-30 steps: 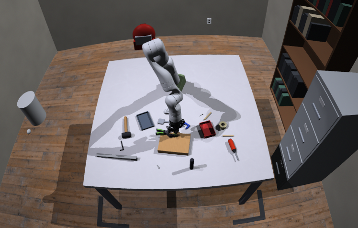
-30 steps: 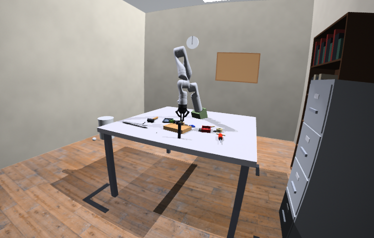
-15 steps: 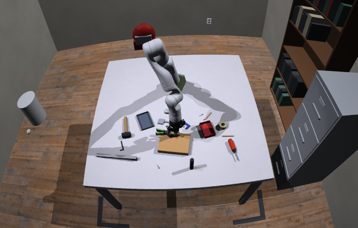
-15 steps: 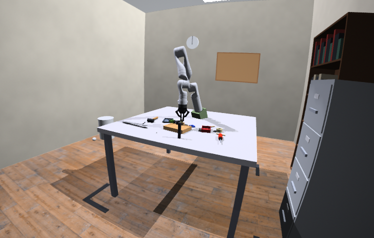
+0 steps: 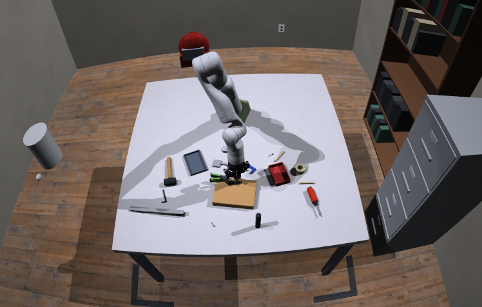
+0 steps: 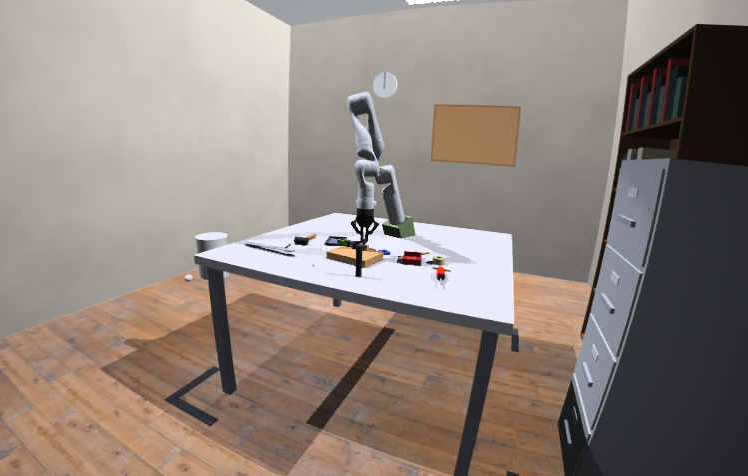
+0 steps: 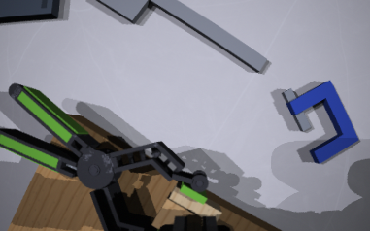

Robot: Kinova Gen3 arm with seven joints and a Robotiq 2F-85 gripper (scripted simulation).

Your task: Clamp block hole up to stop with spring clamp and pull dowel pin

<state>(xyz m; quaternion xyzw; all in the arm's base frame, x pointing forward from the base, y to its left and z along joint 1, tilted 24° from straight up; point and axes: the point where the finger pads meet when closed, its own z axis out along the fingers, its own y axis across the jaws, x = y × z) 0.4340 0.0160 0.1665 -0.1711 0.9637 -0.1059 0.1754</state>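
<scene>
Now: the round dowel pin 20 mm below my hand. Round my hand: grey t-shaped tool: 130 mm behind, 70 mm to the right, 80 mm below; wooden bench board: 50 mm ahead, 20 mm to the right, 60 mm below; wooden block: 40 mm below.
</scene>
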